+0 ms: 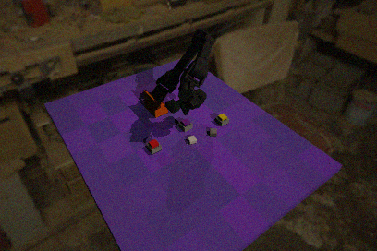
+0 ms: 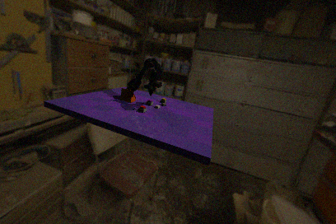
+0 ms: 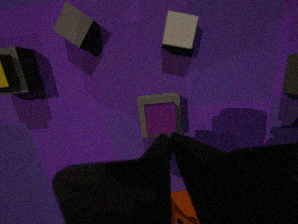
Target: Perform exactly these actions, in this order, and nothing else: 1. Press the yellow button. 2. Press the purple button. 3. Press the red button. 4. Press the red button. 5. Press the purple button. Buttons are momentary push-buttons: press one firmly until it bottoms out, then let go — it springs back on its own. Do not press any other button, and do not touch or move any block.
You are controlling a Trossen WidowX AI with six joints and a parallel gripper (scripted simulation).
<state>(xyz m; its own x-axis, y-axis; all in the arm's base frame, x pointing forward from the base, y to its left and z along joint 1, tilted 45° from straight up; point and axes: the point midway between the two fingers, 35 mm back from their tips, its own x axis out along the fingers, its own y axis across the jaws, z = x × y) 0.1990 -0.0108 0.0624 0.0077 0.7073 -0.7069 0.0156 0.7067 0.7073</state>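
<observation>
Now: the purple button 5 cm below my gripper tip. Round my gripper tip: grey block: 11 cm ahead, 8 cm to the left, 7 cm below; white block: 9 cm ahead, 7 cm below, 3 cm to the right; yellow button: 17 cm to the left, 7 cm ahead, 5 cm below.
</observation>
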